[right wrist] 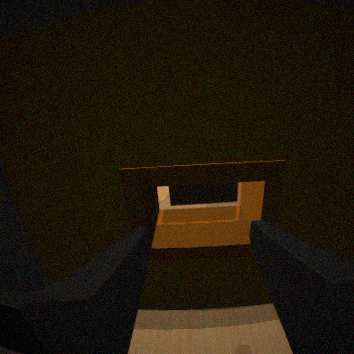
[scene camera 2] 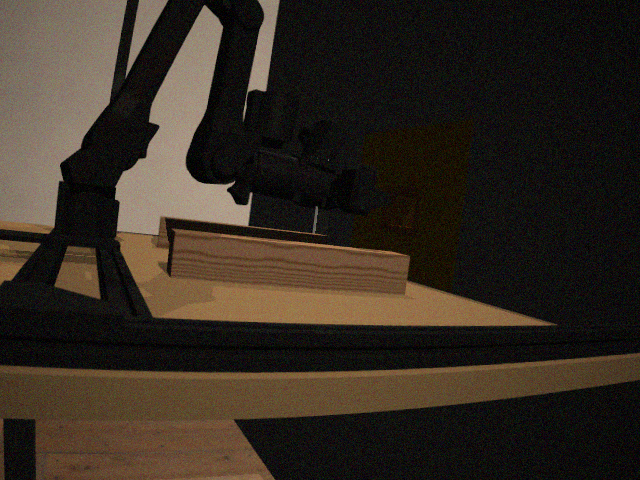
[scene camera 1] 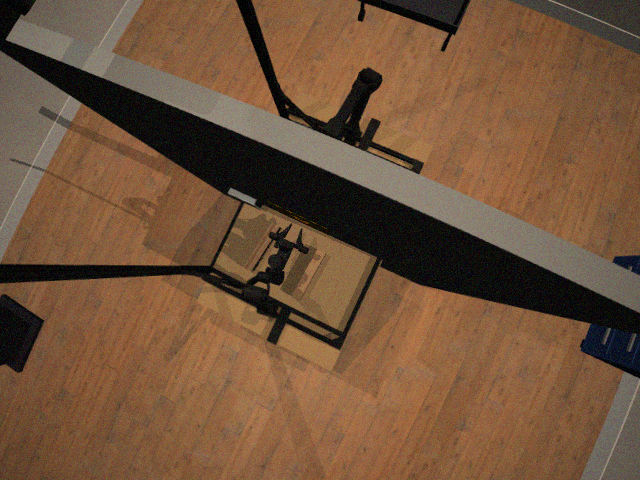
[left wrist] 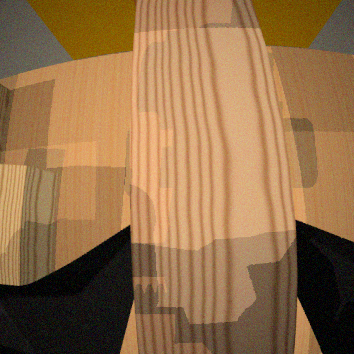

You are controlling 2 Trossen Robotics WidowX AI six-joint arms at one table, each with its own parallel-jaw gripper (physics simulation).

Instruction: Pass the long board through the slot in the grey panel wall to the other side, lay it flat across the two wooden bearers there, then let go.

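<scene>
The long board (left wrist: 215, 150) runs up the left wrist view and out at the top edge. My left gripper (left wrist: 208, 227) is shut on it, a finger at each side. The grey panel wall (scene camera 1: 330, 160) (scene camera 2: 542, 155) (left wrist: 15, 30) carries a yellow patch (scene camera 2: 418, 155) (right wrist: 200, 100) around the slot (right wrist: 200, 234). The board does not show in the slot in the right wrist view. My right gripper (scene camera 1: 295, 228) (scene camera 2: 387, 196) (right wrist: 199, 232) is open and empty, facing the slot. Two wooden bearers, one (scene camera 1: 312, 271) (scene camera 2: 289, 263) and the other (scene camera 1: 263, 241) (scene camera 2: 237, 227), stand below the right arm.
A striped wooden block (left wrist: 37, 215) stands left of the board in the left wrist view. A small pale bar (scene camera 1: 242, 197) sits by the wall at the table corner. Blue objects (scene camera 1: 610, 346) are at the right edge. Scene camera 2 and the slot area are dim.
</scene>
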